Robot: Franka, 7 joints.
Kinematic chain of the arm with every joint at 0, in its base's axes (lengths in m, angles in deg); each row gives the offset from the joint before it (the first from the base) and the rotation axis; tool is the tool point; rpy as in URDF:
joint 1: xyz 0 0 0.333 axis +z
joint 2: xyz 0 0 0 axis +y
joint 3: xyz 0 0 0.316 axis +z
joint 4: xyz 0.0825 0 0 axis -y
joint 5: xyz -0.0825 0 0.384 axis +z
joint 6: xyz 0 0 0 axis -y
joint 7: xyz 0.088 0 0 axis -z
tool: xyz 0 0 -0.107 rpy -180 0 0
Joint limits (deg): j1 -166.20..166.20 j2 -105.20..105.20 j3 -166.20..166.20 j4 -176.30..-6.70 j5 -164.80..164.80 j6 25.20..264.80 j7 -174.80..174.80
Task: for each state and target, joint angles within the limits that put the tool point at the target. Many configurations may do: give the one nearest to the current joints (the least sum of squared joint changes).
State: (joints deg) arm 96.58 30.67 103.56 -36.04 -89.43 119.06 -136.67
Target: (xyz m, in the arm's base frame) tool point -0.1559 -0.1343 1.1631
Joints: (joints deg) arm 108.15 -0.20 114.97 -22.34 -91.56 135.93 -136.67
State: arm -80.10 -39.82 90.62 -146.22 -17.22 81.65 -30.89
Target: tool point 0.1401 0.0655 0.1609
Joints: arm -69.12 -30.63 121.51 -164.36 1.26 88.05 -30.89
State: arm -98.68 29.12 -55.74 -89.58 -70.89 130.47 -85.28
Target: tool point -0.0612 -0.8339 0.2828
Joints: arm -77.57 68.57 -35.82 -48.13 -70.13 142.62 -85.28
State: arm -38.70 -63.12 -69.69 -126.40 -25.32 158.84 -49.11
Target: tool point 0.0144 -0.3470 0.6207
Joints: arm -29.60 -69.28 -43.93 -149.77 -28.45 157.88 -49.11
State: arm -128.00 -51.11 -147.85 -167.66 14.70 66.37 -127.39
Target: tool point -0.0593 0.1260 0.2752
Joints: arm -139.88 -37.02 -137.02 -164.44 24.66 33.36 -127.39
